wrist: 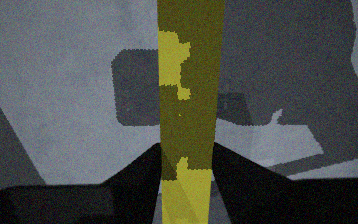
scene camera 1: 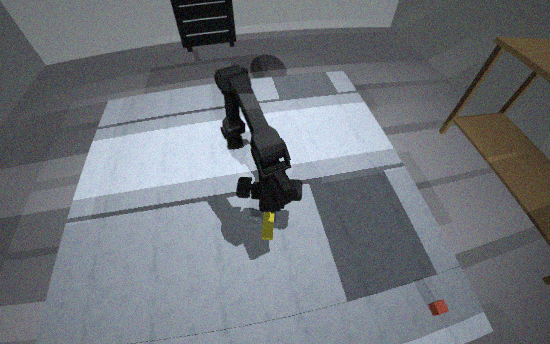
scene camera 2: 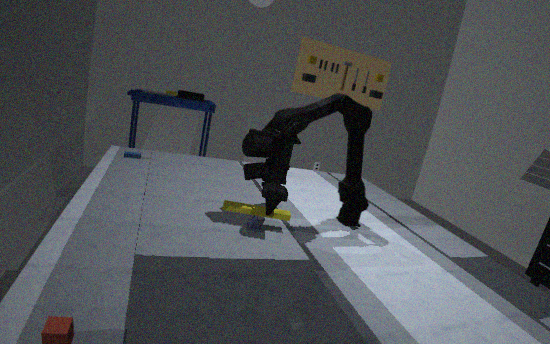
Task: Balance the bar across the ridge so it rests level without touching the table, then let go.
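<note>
My gripper (scene camera 2: 267,212) is visible to me, and I find it again in scene camera 1 (scene camera 1: 270,202) and in the wrist view (wrist: 185,148). I also see a yellow bar (wrist: 189,46).
</note>
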